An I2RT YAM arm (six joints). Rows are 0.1 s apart.
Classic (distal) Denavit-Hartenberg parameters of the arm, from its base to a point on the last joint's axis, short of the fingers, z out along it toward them. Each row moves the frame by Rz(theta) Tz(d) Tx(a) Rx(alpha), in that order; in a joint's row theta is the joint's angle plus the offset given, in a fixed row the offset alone. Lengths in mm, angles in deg.
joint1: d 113.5; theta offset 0; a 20; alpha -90
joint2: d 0; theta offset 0; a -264; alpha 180
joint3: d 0; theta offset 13.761; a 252.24; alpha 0
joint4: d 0; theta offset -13.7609; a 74; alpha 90
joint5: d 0; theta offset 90; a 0; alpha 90
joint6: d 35.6; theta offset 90; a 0; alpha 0
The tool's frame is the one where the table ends.
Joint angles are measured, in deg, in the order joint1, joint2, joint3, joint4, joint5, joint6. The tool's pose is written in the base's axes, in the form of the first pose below.
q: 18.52 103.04 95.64 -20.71 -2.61 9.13
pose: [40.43 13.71 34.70 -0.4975 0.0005 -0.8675 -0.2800 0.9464 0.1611]
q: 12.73 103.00 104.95 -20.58 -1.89 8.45
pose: [41.53 9.50 40.40 -0.3451 0.0726 -0.9358 -0.2022 0.9678 0.1497]
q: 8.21 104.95 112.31 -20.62 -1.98 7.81
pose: [42.55 6.26 43.43 -0.2488 0.1013 -0.9632 -0.1435 0.9797 0.1401]
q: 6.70 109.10 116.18 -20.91 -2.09 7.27
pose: [44.53 5.36 42.65 -0.2547 0.0974 -0.9621 -0.1205 0.9840 0.1315]
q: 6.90 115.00 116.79 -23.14 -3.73 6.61
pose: [47.29 5.96 38.05 -0.3797 0.0698 -0.9225 -0.1372 0.9819 0.1307]
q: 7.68 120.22 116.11 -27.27 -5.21 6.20
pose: [49.01 6.94 32.69 -0.5357 0.0363 -0.8436 -0.1530 0.9784 0.1392]
